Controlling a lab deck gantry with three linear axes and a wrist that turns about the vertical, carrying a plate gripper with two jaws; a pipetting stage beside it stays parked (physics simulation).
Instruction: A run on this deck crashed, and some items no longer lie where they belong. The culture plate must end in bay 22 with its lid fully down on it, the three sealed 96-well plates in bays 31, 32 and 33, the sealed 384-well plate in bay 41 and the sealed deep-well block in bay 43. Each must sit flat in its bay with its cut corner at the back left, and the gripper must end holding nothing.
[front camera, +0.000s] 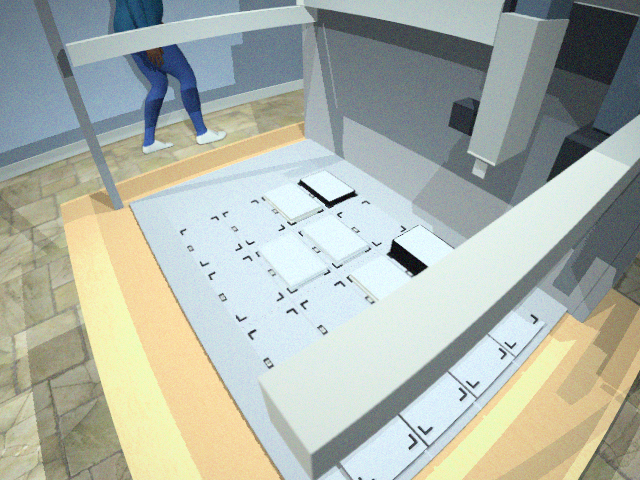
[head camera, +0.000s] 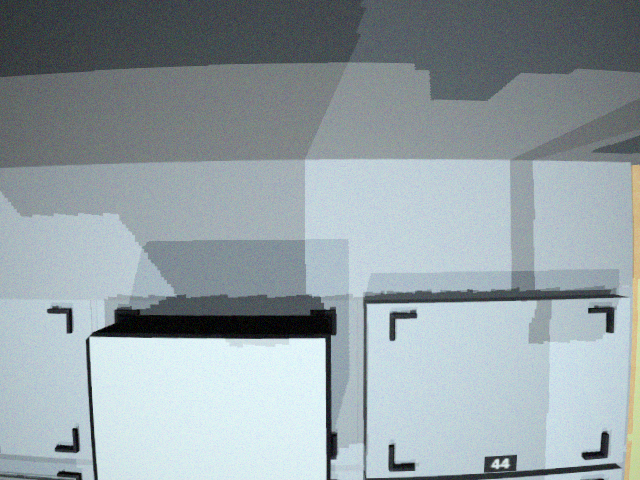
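Seen in the pictures: robot's base at its link origin: (front camera: 181, 232).
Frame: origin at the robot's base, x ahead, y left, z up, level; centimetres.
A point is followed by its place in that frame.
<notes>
By position, the culture plate (front camera: 292, 259) @(z 1.7, x 23.6, y 14.7 cm) lies in bay 22; it looks covered, but the lid's fit is too small to judge. Three pale sealed 96-well plates (front camera: 293, 202) @(z 1.4, x 7.7, y 25.4 cm) (front camera: 334, 238) @(z 1.4, x 23.5, y 25.3 cm) (front camera: 381, 279) @(z 1.4, x 37.7, y 25.2 cm) lie in bays 31, 32 and 33. The sealed 384-well plate (front camera: 327, 186) @(z 1.4, x 7.1, y 36.0 cm), black-sided, lies in bay 41. The sealed deep-well block (front camera: 422, 246) @(z 4.2, x 38.0, y 35.7 cm) (head camera: 209, 408) @(z 4.2, x 39.4, y 36.7 cm), tall and black-sided, stands in bay 43, with a small cut at its back left corner in the head view. The other cut corners are unclear. My gripper's dark body shows partly at the right in the front view; its jaws are hidden.
Bay 44 (head camera: 454, 387) @(z 1.4, x 52.7, y 36.6 cm) holds no plate, right of the deep-well block. The pale front beam (front camera: 444, 299) @(z 40.0, x 62.2, y -1.2 cm) hides part of the deck. The pipetting stage (front camera: 516, 87) hangs over the back right. A person (front camera: 168, 77) stands beyond the left side.
</notes>
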